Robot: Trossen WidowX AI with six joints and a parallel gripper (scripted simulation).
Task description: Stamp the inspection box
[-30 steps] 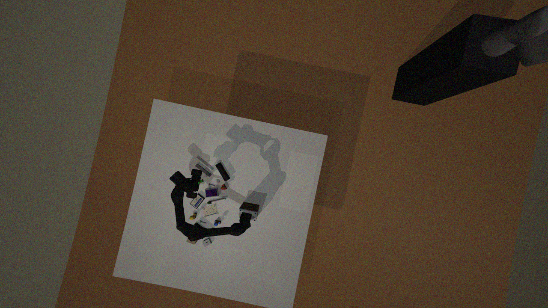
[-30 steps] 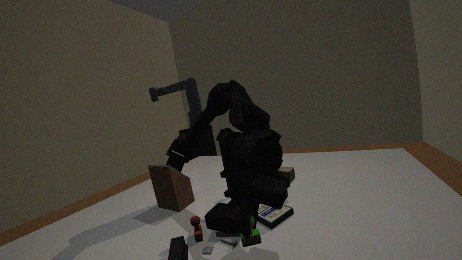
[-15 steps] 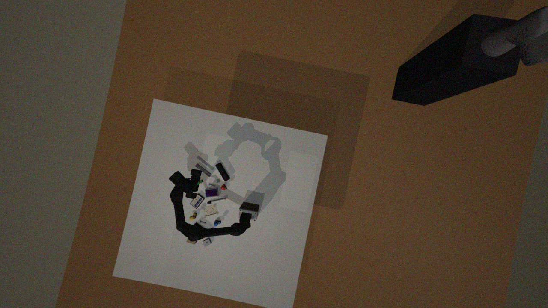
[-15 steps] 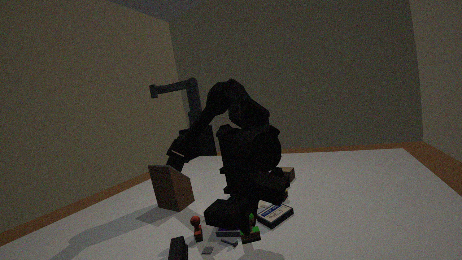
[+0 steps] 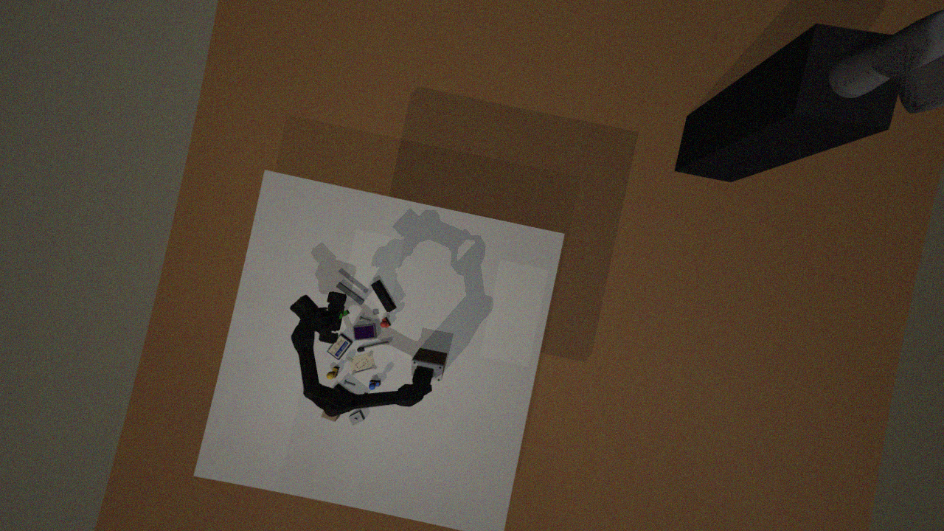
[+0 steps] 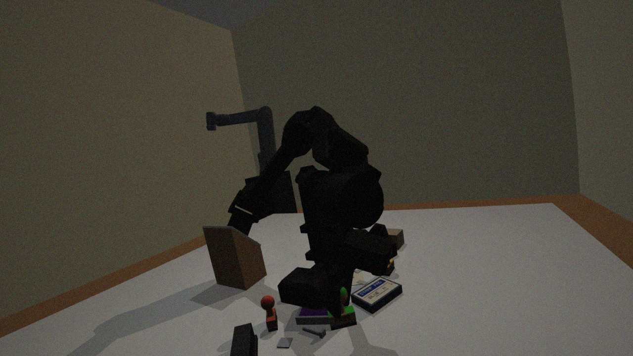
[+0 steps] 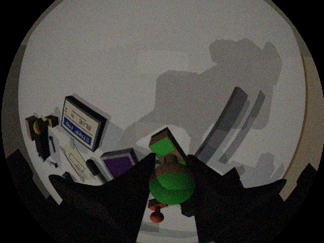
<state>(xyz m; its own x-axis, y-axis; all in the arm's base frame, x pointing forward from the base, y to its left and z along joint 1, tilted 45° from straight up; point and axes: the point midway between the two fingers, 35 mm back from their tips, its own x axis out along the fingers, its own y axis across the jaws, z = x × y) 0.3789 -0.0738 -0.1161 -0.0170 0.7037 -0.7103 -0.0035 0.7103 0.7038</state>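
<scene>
Now: gripper tip 90 mm past the purple ink pad, 70 mm to the right of it and 70 mm above it. Also, from my gripper tip: black block (130 mm behind, 100 mm to the right, 60 mm below); blue-labelled stamp pad box (150 mm to the left, 60 mm below); green-knobbed PASS stamp (right at my gripper tip).
</scene>
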